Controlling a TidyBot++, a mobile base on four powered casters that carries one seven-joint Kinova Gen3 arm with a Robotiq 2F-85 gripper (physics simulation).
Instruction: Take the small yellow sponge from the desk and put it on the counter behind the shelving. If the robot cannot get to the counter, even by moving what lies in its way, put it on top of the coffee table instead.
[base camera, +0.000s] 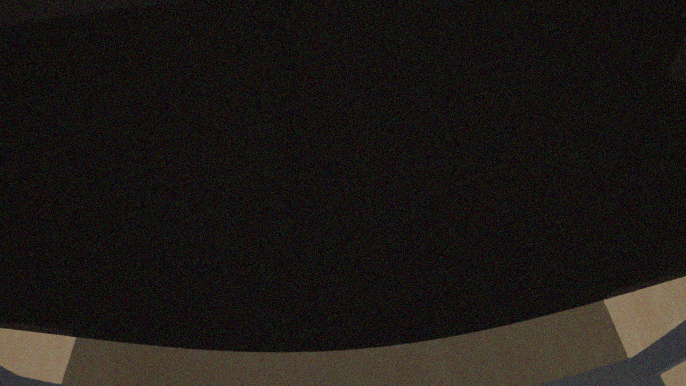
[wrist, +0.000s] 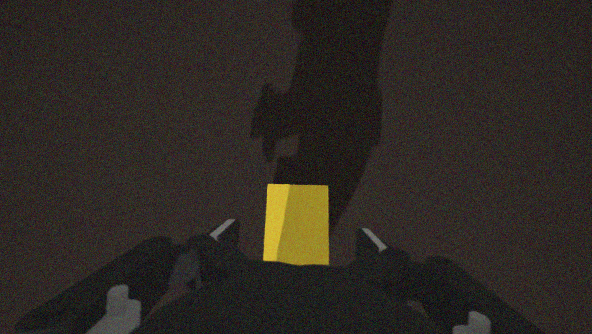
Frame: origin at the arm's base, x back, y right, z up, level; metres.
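Seen in the pictures: gripper, fingertip midpoint: (wrist: 297, 236).
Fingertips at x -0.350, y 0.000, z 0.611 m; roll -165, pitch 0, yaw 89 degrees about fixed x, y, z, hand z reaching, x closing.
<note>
A point is followed by its place in that frame.
The small yellow sponge (wrist: 305, 225) @[x -0.356, y 0.008, z 0.559 m] lies on a dark brown surface (wrist: 125, 125) @[x -0.469, y -0.232, z 0.514 m] in the wrist view, lower middle, its left side more brightly lit. My gripper (wrist: 297, 236) @[x -0.350, y 0.000, z 0.611 m] is open and empty above it, one finger to each side, with gaps between the fingers and the sponge. The sponge's near end is hidden behind the gripper body. The frames do not show clearly which piece of furniture bears it. Neither sponge nor gripper shows in the base camera view. The counter and shelving cannot be made out.
A nearly black shape (base camera: 340, 175) @[x -0.183, y 0.005, z -0.132 m] with a curved lower edge fills most of the base camera view, very near. Below it is tan wooden floor (base camera: 645, 317) @[x -0.217, y 0.392, z -0.396 m], partly in shadow, with blue-grey bands (base camera: 650, 362) at the lower corners. The arm's shadow (wrist: 340, 90) @[x -0.536, y 0.051, z 0.514 m] falls beyond the sponge.
</note>
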